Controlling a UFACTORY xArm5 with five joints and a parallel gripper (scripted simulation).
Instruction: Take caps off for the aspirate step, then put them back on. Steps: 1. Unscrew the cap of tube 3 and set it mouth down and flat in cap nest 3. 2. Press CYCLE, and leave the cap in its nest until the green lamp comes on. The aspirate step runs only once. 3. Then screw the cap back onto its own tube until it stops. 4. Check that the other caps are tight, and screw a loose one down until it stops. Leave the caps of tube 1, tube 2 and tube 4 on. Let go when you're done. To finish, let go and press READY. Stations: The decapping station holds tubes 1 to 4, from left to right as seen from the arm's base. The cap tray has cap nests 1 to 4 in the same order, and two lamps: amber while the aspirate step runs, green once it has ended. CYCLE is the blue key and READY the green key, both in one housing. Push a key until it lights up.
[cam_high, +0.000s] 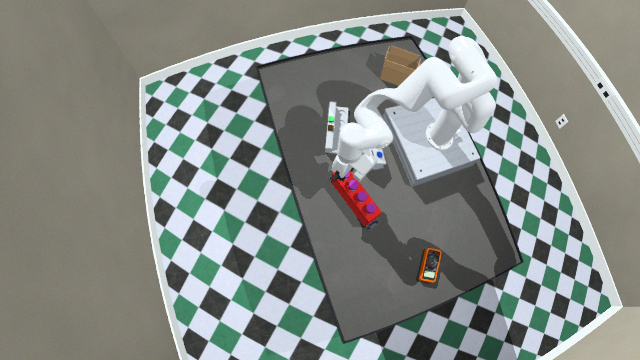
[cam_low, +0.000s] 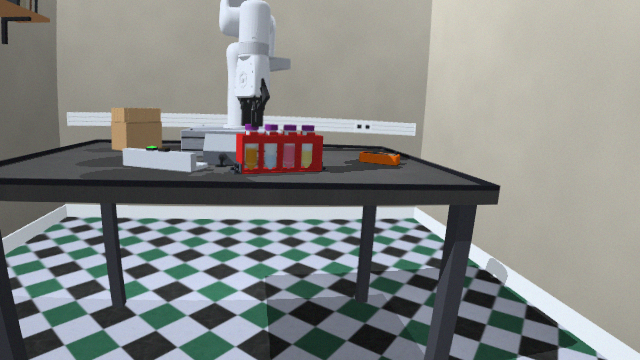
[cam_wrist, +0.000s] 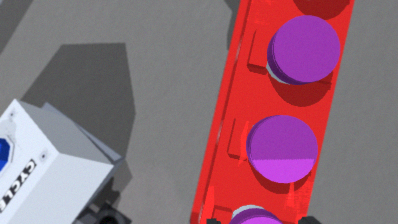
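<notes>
Now: the green ready key 17 cm behind my hand, 9 cm to the right of it and 7 cm below it. From my hand the other things lie so: table edge 19 cm ahead, 5 cm to the right, 13 cm below; then blue cycle key 17 cm behind, 5 cm to the right, 7 cm below; then grey key housing 15 cm behind, 7 cm to the right, 8 cm below.
</notes>
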